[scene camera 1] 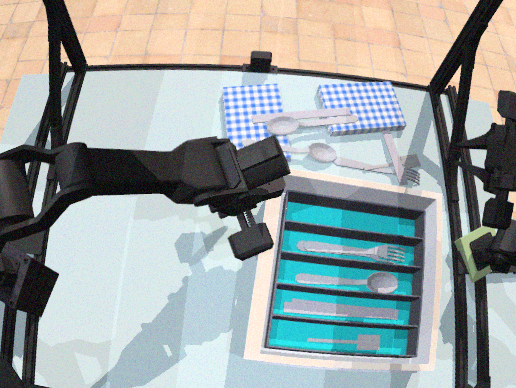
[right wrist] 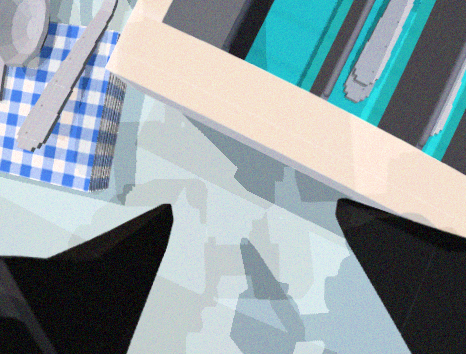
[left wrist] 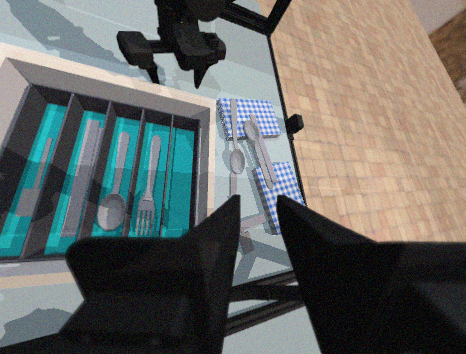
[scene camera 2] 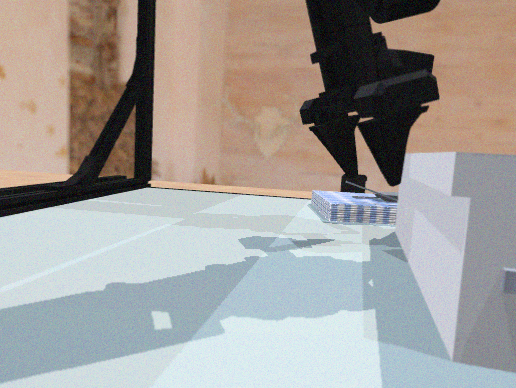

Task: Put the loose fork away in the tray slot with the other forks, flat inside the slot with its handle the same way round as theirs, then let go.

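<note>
The loose fork (scene camera 1: 391, 147) lies beyond the tray's far right corner, handle end by the right napkin and tines toward the tray, across other utensils. Its handle (left wrist: 253, 221) shows in the left wrist view; the tines are hidden there. The tray (scene camera 1: 258, 300) (right wrist: 240, 100) holds a fork (scene camera 1: 345, 250) (left wrist: 155, 155) in its second slot from the far side, handle left and tines right in scene camera 1. My left gripper (scene camera 1: 454, 154) (left wrist: 258, 201) is partly open and empty, high at the right. My right gripper (scene camera 2: 376, 179) (left wrist: 178, 90) (right wrist: 254, 209) is wide open and empty, above the table beside the tray's left rim.
Two checked napkins (scene camera 1: 252, 100) (scene camera 1: 367, 100) lie beyond the tray. A spoon (scene camera 1: 282, 125) lies across them beside a knife; another spoon (scene camera 1: 322, 152) lies nearer the tray. A flat-headed utensil (scene camera 1: 411, 160) (left wrist: 246, 241) touches or crosses the loose fork. Black frame posts stand at both sides.
</note>
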